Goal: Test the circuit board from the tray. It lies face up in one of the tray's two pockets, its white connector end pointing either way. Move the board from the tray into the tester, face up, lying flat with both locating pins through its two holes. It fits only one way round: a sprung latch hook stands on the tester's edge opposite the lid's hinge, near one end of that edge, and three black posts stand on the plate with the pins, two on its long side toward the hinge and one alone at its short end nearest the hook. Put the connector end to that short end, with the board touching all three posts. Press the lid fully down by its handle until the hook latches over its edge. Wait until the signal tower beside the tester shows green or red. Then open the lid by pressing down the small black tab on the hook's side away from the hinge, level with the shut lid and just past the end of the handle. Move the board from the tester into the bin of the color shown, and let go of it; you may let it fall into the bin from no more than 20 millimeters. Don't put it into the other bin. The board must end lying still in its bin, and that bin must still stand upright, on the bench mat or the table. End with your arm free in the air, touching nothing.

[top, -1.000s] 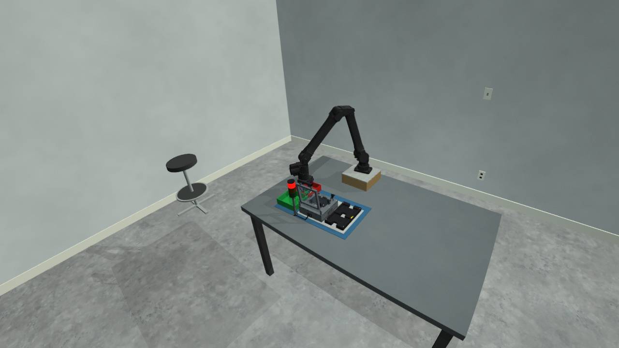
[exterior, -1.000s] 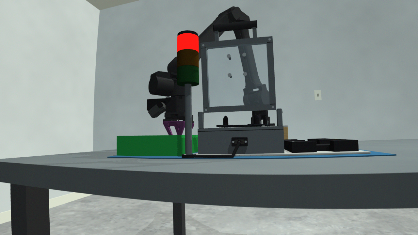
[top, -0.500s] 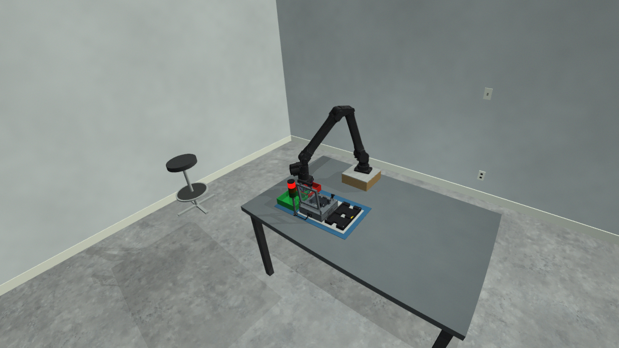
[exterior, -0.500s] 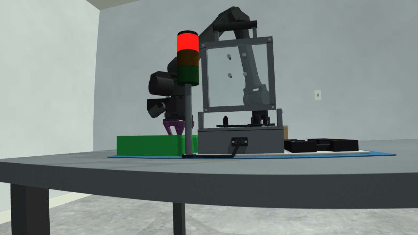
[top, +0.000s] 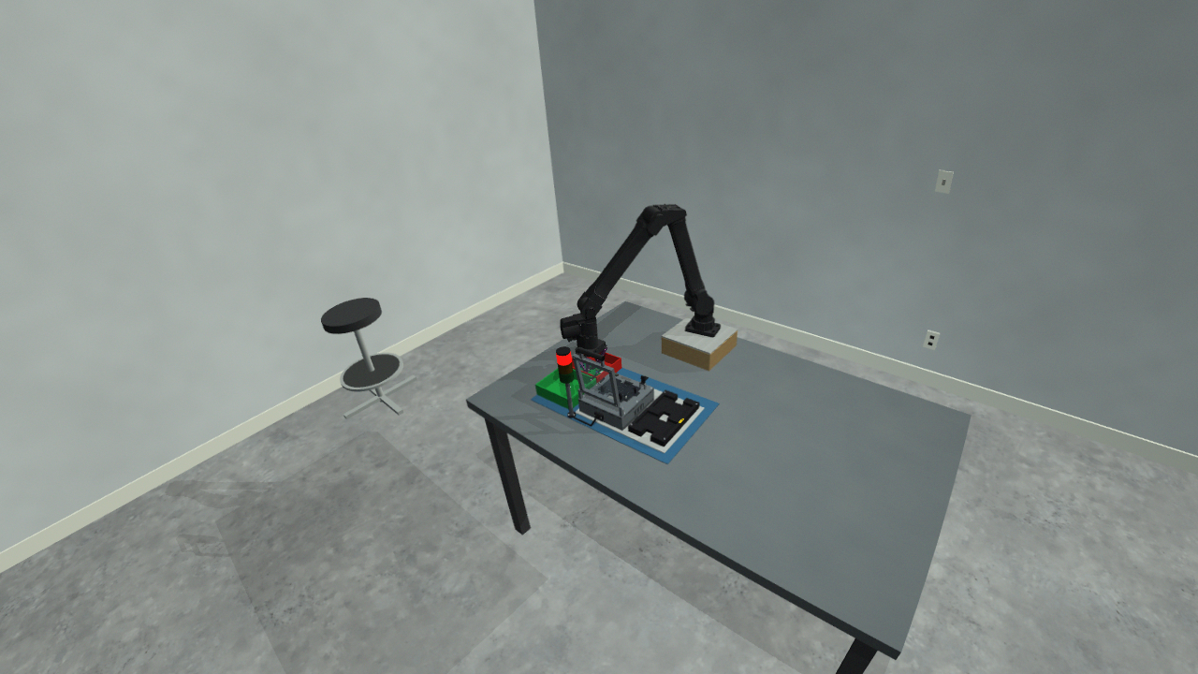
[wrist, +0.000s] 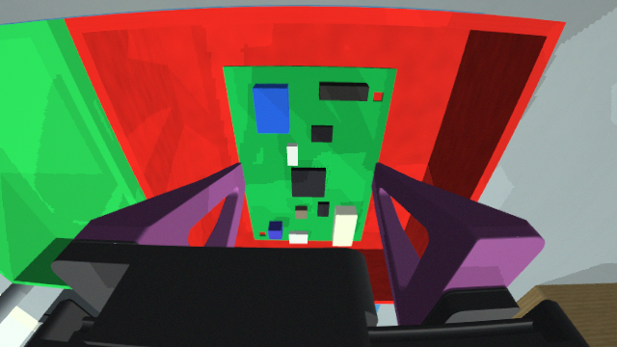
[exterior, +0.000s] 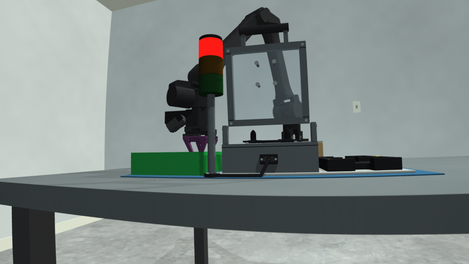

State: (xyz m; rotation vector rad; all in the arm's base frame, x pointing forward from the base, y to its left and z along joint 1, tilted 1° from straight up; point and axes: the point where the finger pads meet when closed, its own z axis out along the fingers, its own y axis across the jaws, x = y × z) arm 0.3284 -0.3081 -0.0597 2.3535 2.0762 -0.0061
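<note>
My gripper is now right at the green circuit board. Also, from my hand: green bin (150 mm ahead, 20 mm to the right, 10 mm below); then red bin (10 mm below); then black tester plate (190 mm to the left, 140 mm ahead, 50 mm above).
</note>
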